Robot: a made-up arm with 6 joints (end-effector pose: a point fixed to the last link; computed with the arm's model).
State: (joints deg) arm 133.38 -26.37 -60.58 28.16 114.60 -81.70
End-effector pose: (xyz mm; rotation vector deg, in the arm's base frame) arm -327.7 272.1 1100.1 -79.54 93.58 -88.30
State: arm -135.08 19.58 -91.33 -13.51 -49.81 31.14
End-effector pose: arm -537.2 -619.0 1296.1 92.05 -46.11 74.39
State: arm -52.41 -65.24 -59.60 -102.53 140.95 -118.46
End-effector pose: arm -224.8 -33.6 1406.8 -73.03 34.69 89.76
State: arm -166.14 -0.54 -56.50 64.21 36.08 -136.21
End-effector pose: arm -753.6 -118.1 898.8 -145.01 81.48 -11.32
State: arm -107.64 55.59 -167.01 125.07 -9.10 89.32
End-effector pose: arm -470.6 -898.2 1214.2 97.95 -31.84 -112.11
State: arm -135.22 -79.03 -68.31 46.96 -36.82 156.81
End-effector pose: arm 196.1 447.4 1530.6 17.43 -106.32 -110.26
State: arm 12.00 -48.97 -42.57 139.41 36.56 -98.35
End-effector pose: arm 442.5 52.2 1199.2 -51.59 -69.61 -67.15
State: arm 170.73 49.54 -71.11 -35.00 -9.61 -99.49
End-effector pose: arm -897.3 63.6 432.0 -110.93 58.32 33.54
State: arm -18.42 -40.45 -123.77 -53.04 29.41 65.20
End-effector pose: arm -182.3 118.1 1870.7 89.46 35.83 151.84
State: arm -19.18 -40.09 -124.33 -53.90 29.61 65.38
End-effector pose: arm -179.8 120.0 1872.2 89.08 34.45 150.84
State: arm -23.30 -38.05 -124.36 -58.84 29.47 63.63
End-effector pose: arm -128.8 116.3 1876.7 91.84 26.94 140.46
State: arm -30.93 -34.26 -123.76 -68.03 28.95 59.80
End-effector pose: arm -32.3 87.3 1878.6 96.41 14.01 119.80
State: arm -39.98 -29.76 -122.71 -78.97 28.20 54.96
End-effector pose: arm 68.7 20.3 1869.7 99.92 0.22 94.24
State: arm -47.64 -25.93 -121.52 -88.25 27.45 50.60
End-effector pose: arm 136.2 -61.0 1851.6 101.55 -10.18 71.82
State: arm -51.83 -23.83 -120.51 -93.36 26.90 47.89
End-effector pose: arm 166.0 -115.2 1835.9 102.24 -15.34 58.85
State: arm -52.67 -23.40 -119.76 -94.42 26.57 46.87
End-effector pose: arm 175.4 -131.3 1828.8 102.94 -16.22 55.31
